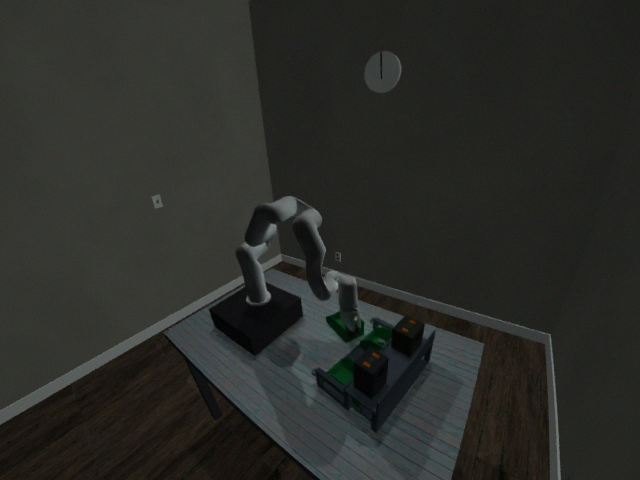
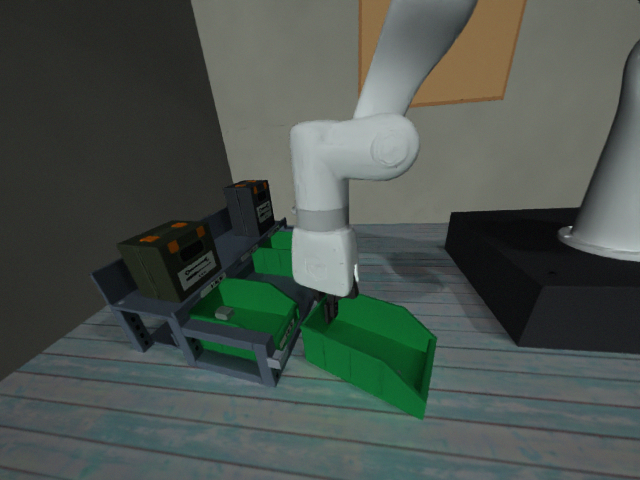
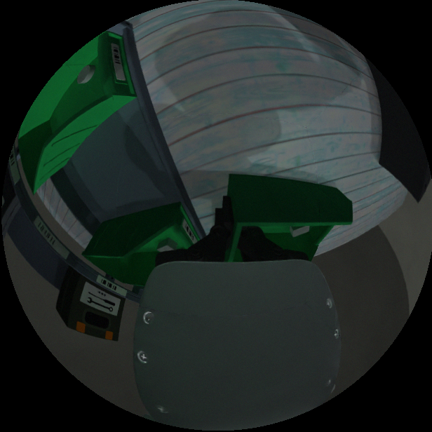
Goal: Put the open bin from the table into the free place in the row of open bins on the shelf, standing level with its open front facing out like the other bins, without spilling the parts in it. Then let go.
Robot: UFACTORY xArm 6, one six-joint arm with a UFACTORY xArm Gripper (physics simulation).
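Where they show: gripper, fingertip midpoint: point(image 1: 350, 336) point(image 2: 328, 317); arm's base, link origin: point(image 1: 258, 298) point(image 2: 608, 243).
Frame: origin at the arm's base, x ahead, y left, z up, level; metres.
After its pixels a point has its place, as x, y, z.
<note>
The open green bin point(image 1: 338, 328) {0.379, 0.188, -0.072} point(image 2: 351, 361) {0.380, 0.289, -0.068} point(image 3: 285, 200) stands on the table in front of the shelf, its low open front facing away from it. A grey part point(image 3: 300, 230) shows inside. My gripper point(image 2: 324, 310) {0.440, 0.203, -0.089} point(image 3: 230, 207) is shut on the bin's back wall, one finger inside the bin and one outside. The shelf point(image 1: 398, 372) {0.730, 0.134, -0.014} point(image 2: 227, 332) {0.543, 0.322, -0.031} holds one green bin point(image 1: 379, 338) {0.530, 0.294, -0.107} point(image 2: 258, 304) {0.582, 0.207, -0.089} point(image 3: 135, 235) close beside my gripper and another green bin point(image 1: 341, 370) {0.529, 0.055, -0.107} point(image 2: 271, 260) {0.623, 0.082, -0.068} point(image 3: 75, 145) further along. The free place point(image 3: 130, 155) lies between these two.
Two dark cases with orange corners stand on the shelf's upper board: one case point(image 1: 408, 335) {0.705, 0.219, 0.081} point(image 2: 170, 263) {0.638, 0.299, 0.052} point(image 3: 95, 310) behind the nearer bin, one case point(image 1: 370, 374) {0.721, -0.010, 0.102} point(image 2: 250, 209) {0.662, 0.071, 0.056} behind the further bin. The arm's black base block point(image 1: 253, 325) {0.155, -0.113, -0.006} point(image 2: 506, 279) {0.162, 0.093, -0.037} stands across the table from the shelf.
</note>
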